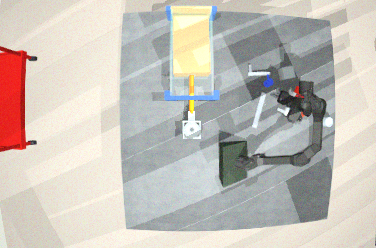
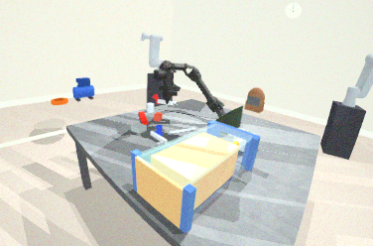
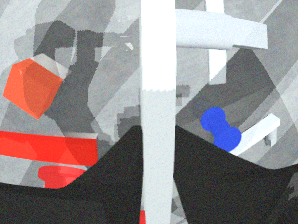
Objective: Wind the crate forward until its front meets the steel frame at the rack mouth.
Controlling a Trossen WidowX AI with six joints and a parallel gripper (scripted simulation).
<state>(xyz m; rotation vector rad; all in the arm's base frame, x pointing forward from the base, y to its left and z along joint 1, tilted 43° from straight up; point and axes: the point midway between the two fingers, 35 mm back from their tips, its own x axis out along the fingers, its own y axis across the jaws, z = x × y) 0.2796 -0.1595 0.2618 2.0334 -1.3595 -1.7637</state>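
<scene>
The white winch lies 51 cm to the left of my gripper tip, 13 cm below it and 7 cm behind it. From my gripper tip the other things lie so: white bar (16 cm below, 12 cm to the left, 1 cm behind); then blue knob (14 cm ahead, 13 cm below, 5 cm to the left); then winch handle with red grip (1 cm to the right, 1 cm above).
</scene>
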